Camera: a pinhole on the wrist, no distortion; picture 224 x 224 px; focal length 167.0 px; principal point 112.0 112.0 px. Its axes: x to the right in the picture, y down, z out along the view. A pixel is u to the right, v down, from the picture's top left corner.
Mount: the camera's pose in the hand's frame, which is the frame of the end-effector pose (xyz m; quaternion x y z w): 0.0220 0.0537 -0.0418 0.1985 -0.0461 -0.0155 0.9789
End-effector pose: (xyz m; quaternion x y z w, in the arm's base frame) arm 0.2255 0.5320 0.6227 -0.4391 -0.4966 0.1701 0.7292
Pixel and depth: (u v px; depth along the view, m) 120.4 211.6 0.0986
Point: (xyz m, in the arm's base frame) 0.1838 0.6170 0.5857
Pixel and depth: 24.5 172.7 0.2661
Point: -0.0285 0.5688 0.5315
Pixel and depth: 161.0 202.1 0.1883
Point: 0.1129 0.6955 0.6205
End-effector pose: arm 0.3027 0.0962 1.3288 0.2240 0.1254 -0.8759 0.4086
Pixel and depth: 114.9 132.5 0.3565
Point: 0.1839 0.0062 1.5960
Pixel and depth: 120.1 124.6 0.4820
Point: 0.1048 -0.0071 1.6943
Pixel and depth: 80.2 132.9 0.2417
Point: 0.2672 0.0576 1.5153
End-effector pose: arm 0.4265 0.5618 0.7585 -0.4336 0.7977 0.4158 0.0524
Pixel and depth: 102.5 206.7 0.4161
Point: 0.2499 0.9225 0.5655
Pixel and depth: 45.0 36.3 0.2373
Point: 0.5491 0.6769 0.6380
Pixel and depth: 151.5 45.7 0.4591
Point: 0.5054 0.6498 0.3320
